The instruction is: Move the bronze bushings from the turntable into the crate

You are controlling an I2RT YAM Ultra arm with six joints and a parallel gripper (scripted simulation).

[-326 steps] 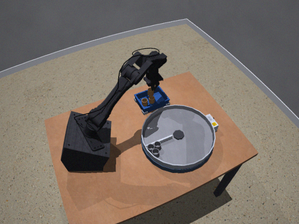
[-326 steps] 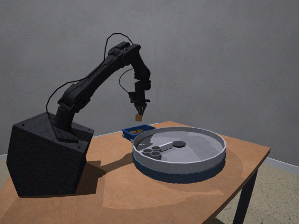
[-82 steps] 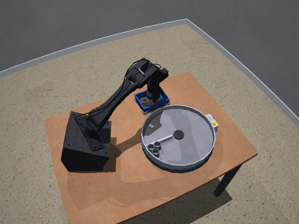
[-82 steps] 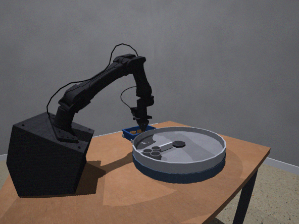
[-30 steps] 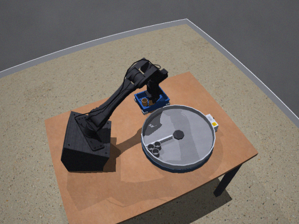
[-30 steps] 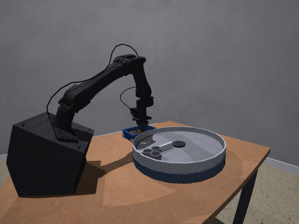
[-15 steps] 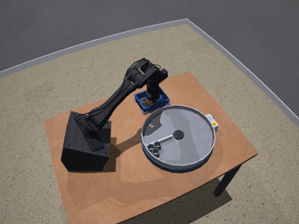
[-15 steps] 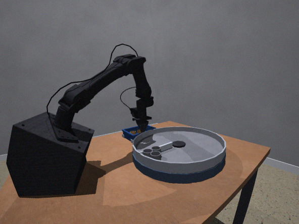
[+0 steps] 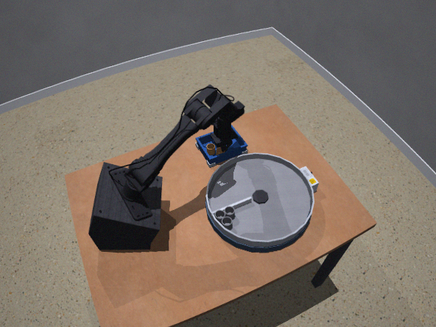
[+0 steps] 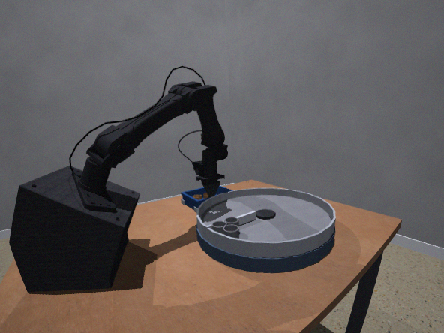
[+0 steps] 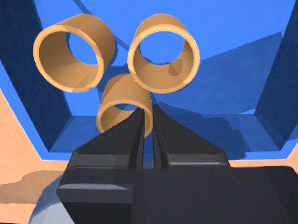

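Now: the blue crate 4 cm to the left of my hand, 2 cm ahead of it and 1 cm below it. From my hand the other things lie so: grey turntable 29 cm to the right, 6 cm behind, 1 cm above.
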